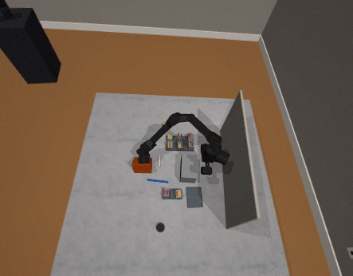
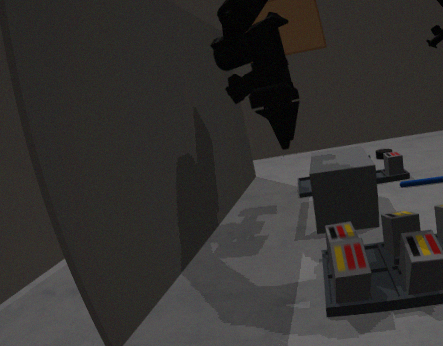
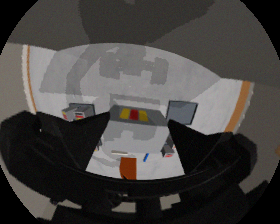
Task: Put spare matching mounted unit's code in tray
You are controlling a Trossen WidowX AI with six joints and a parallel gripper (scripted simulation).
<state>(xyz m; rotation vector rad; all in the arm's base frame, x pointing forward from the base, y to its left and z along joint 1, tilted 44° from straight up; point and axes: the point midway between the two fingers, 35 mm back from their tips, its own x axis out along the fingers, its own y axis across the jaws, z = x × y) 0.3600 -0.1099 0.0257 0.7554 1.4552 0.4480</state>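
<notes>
Right now the grey spare is 20 cm to the left of my gripper tip, 18 cm behind it and 9 cm below it. Round my gripper tip: tall beige panel 16 cm ahead, 9 cm above, 3 cm to the right; then grey box 9 cm below, 8 cm behind, 2 cm to the left; then flat grey tray 17 cm to the right, 13 cm below, 6 cm behind.
</notes>
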